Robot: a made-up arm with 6 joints.
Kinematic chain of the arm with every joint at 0, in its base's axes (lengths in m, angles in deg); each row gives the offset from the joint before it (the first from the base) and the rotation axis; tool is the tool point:
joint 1: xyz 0 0 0.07 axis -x
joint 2: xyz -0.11 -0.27 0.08 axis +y
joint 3: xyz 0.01 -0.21 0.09 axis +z
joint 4: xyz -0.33 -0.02 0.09 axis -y
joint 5: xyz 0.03 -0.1 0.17 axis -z
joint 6: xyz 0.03 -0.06 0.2 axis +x
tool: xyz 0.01 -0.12 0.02
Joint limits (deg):
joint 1: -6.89..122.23
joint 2: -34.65..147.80
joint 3: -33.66..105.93
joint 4: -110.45..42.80
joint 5: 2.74..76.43
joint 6: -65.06..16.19
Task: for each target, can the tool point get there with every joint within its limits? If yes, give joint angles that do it. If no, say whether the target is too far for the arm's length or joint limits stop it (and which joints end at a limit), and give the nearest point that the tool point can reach.
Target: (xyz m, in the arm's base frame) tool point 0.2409 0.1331 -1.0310
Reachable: no: joint limits stop it (at a limit: joint 1, joint 3) | nearest point 0.0686 -0.4026 -0.5075 | short by 0.769 m
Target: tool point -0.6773 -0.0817 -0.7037
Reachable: no: joint limits stop it (at a limit: joint 1, joint 2, joint 3) | nearest point -0.1664 -0.3489 -0.3779 | short by 0.662 m
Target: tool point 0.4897 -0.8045 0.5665
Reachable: yes | joints 4.75 40.49 88.07 -1.33 48.46 -48.81
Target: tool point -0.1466 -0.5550 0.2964
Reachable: yes | joints 48.49 124.93 59.00 -94.31 30.94 -21.23
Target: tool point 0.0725 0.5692 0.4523
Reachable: yes | joints 110.11 -19.17 42.46 -78.87 21.00 -56.66
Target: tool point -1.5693 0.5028 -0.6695
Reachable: no: too far | nearest point -0.8582 0.5182 0.0309 | short by 0.998 m
